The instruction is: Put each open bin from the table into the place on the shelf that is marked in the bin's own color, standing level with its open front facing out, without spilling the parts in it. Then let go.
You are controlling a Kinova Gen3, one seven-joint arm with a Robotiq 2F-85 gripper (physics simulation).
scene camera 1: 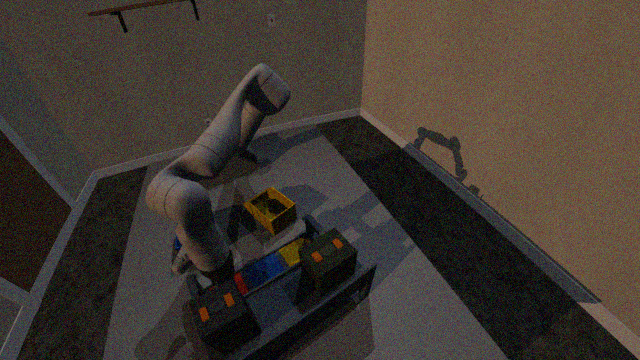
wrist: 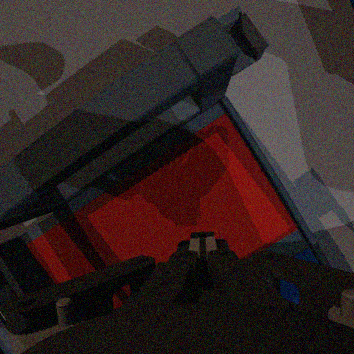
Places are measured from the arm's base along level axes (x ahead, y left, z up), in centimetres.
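Where they show: gripper, fingertip midpoint: (wrist: 202, 247).
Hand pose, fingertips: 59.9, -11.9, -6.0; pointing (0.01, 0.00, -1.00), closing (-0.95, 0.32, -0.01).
Things, the pixels of their top centre, and the offset from my fingertips, as dx, dy, dz. "*": a spot on its surface instead. Level surfaces: height alone.
- yellow open bin, surface spot: (scene camera 1: 269, 208) * -26.3, +17.0, -2.4
- left end, surface spot: (scene camera 1: 221, 313) * +14.2, +0.8, +18.6
- table, its level: dz -3.6
My gripper (wrist: 202, 247) is shut with nothing between its fingers. In the wrist view it hangs just above the red marked place (wrist: 182, 204) (scene camera 1: 241, 283) on the shelf (wrist: 140, 88) (scene camera 1: 328, 298). In the scene view the arm's last link hides the gripper at the shelf's left end. The blue marked place (scene camera 1: 263, 268) (wrist: 307, 255) and the yellow marked place (scene camera 1: 291, 251) lie to the right of the red one. A yellow open bin (scene camera 1: 269, 208) stands on the table behind the shelf, with dark parts inside. A patch of blue (scene camera 1: 177, 243) shows behind the arm; I cannot tell what it is.
Two dark boxes with orange labels stand on the shelf, one at the left end (scene camera 1: 221, 313) and one at the right (scene camera 1: 328, 257). The arm (scene camera 1: 196, 181) bends over the table's left side. Dark floor surrounds the table (scene camera 1: 421, 310).
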